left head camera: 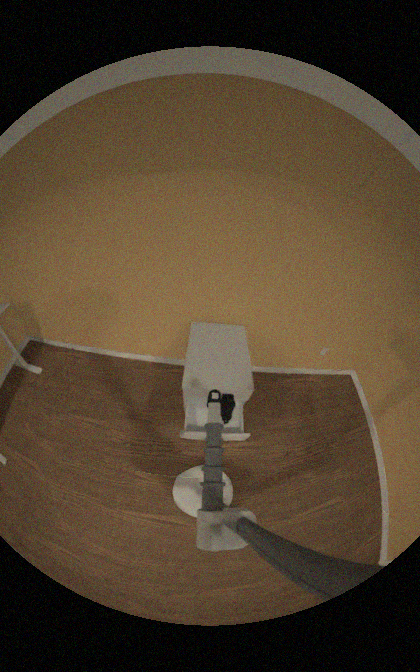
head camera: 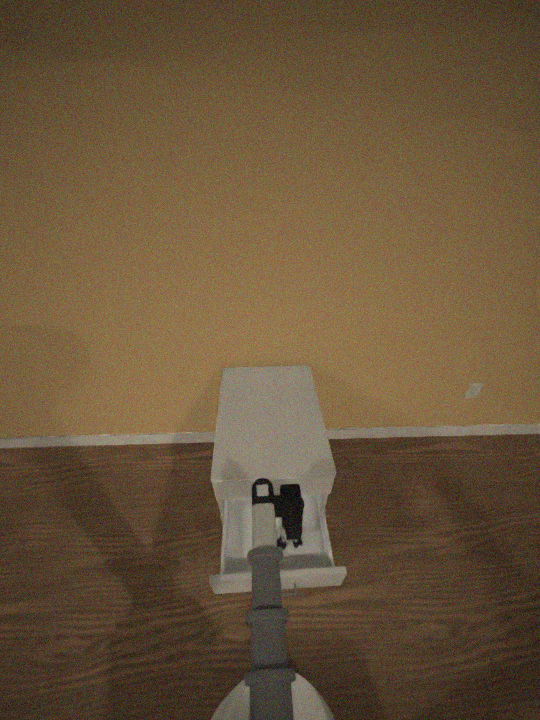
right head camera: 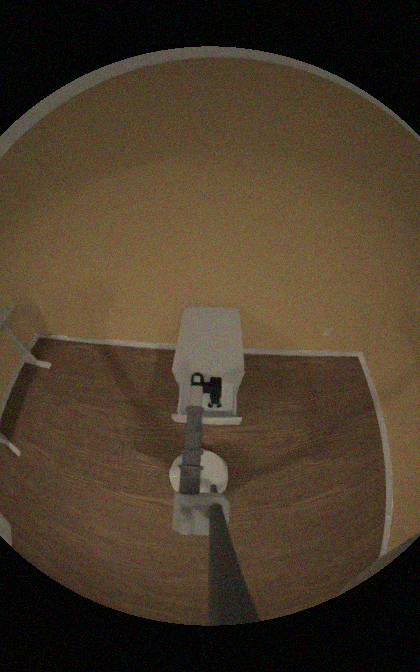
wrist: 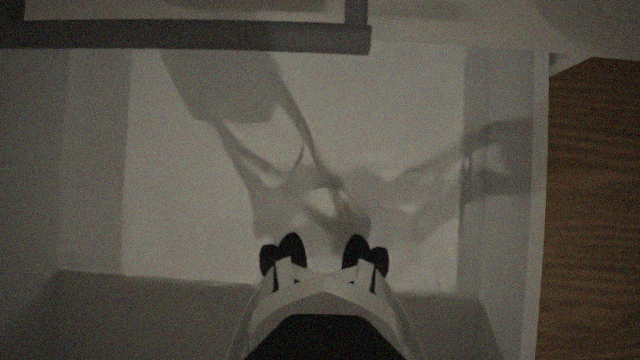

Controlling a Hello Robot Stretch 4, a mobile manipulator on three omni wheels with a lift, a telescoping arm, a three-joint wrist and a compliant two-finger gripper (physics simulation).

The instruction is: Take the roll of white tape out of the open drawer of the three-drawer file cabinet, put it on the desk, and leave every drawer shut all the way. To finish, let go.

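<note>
The white file cabinet (head camera: 273,418) (left head camera: 220,350) (right head camera: 210,335) stands against the wall. Its open drawer (head camera: 316,576) (left head camera: 240,436) (right head camera: 231,420) (wrist: 540,200) is pulled out toward the robot. My gripper (head camera: 290,543) (right head camera: 215,404) (wrist: 324,253) points down into this drawer, its fingertips close together with a narrow gap. The roll of white tape (wrist: 324,261) seems to be the pale shape in that gap, with the fingers shut on it; it blends with the pale drawer bottom. Overlapping gripper shadows fall on the drawer bottom.
A dark handle (wrist: 200,37) juts from the cabinet front above the open drawer. Pale legs, probably the desk's, (left head camera: 32,369) (right head camera: 42,365) show at the far left; the desk top is barely in view. The telescoping arm (head camera: 267,639) (left head camera: 214,455) (right head camera: 193,440) reaches over the drawer front.
</note>
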